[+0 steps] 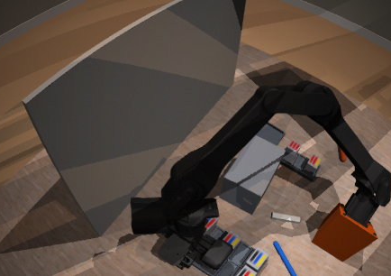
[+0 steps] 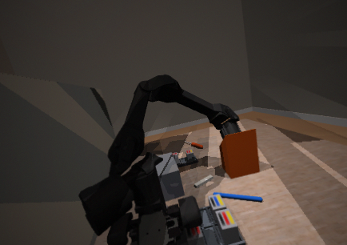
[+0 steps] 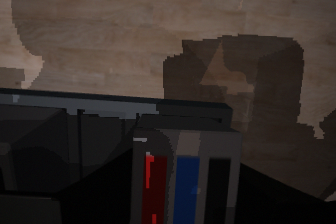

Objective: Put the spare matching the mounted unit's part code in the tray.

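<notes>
Now: the dark tray 3 cm ahead of my gripper tip, 42 cm to the right of it and 1 cm below it. Round my gripper tip: blue pen (23 cm behind, 10 cm to the right, 1 cm below); then grey spare (3 cm above); then dark rack (7 cm behind, 3 cm to the right, 1 cm below).
</notes>
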